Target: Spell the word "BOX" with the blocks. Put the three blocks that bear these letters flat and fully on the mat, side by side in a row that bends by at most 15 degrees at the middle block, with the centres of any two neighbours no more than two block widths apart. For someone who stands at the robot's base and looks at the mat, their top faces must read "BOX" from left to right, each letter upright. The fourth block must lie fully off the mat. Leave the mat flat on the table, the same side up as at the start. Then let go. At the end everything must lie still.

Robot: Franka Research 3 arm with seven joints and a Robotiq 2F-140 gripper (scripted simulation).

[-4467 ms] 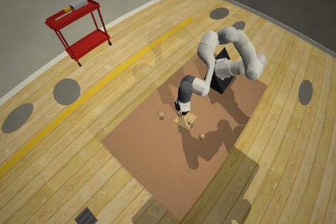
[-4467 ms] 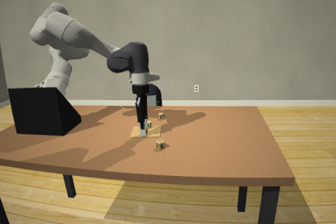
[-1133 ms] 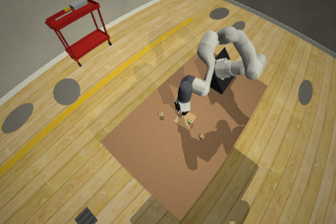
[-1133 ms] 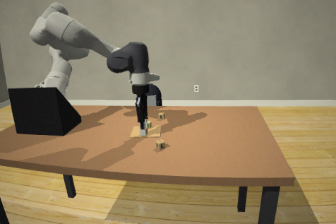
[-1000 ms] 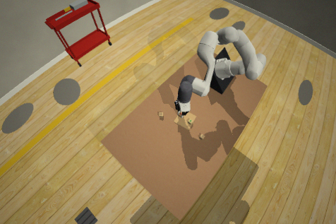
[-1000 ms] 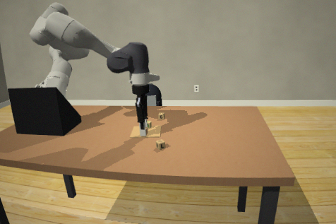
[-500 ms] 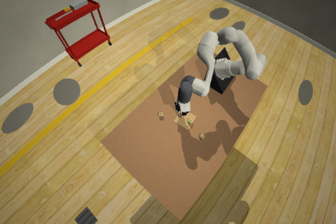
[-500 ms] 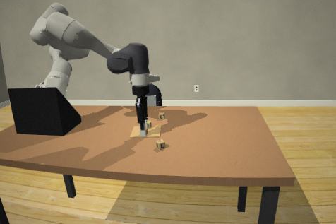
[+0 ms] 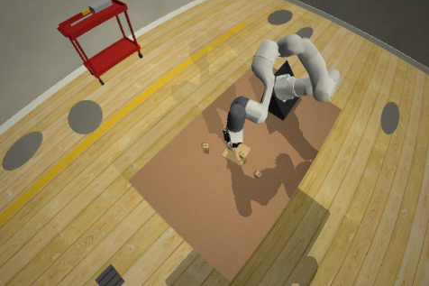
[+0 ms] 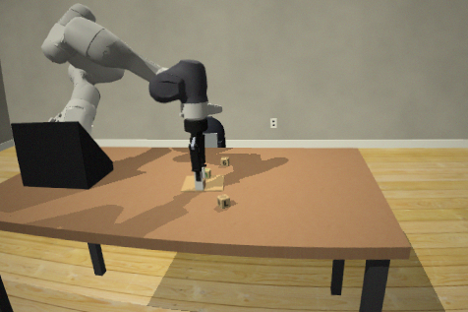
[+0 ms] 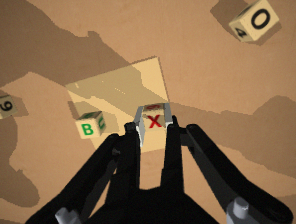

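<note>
My hand is 5 cm to the right of the tan mat, 4 cm above it and 1 cm past it. Round my hand: O block 12 cm ahead, 11 cm to the right, 2 cm below.
</note>
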